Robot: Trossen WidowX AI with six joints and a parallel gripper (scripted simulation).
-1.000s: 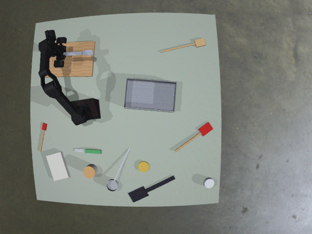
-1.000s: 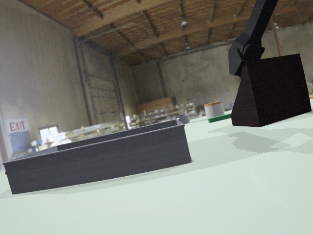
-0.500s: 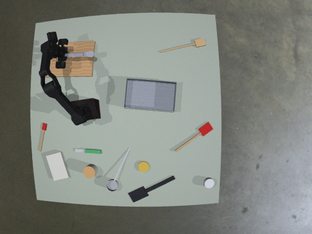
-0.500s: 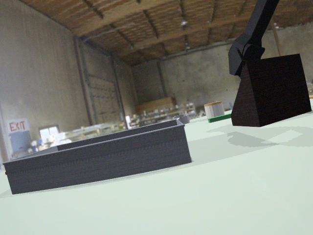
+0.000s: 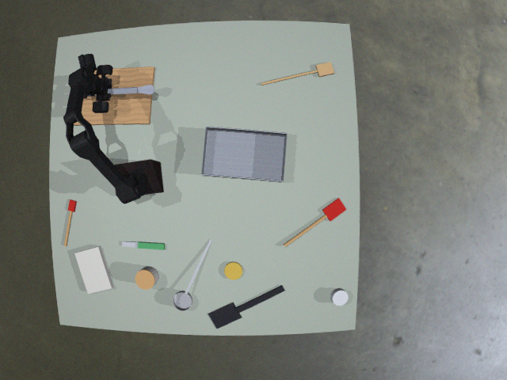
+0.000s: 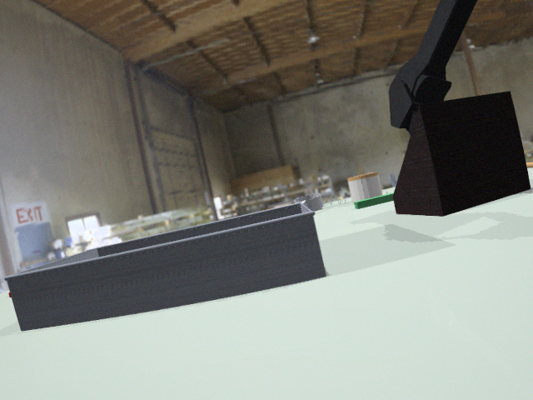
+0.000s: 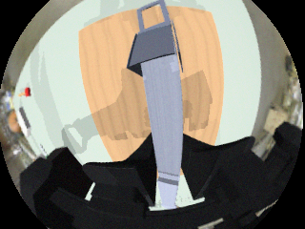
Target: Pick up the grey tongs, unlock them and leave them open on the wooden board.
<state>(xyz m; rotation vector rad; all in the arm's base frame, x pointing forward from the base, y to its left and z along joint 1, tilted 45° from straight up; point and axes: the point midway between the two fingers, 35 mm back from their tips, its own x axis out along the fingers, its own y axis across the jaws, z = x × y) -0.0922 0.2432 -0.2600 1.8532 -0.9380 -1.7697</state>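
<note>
The wooden board is 1 cm behind my gripper tip and 4 cm below it. Also, from my gripper tip: white block (20 cm behind, 70 cm to the right, 3 cm below); then green-handled tool (3 cm ahead, 62 cm to the right, 4 cm below); then grey roasting tin (50 cm ahead, 34 cm to the right, 2 cm below).
</note>
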